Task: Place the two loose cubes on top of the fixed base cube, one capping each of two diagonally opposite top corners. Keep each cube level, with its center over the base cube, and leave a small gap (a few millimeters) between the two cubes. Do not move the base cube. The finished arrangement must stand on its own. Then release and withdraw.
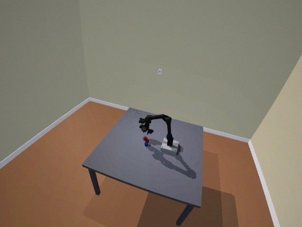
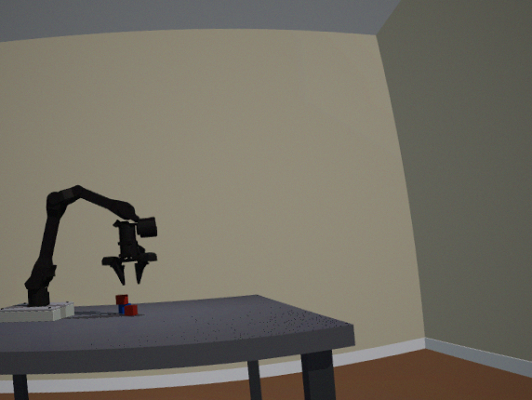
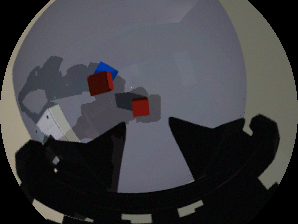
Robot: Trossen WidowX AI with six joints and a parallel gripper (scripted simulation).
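My gripper tip is 100 mm to the right of the blue base cube, 90 mm above it and 40 mm past it.
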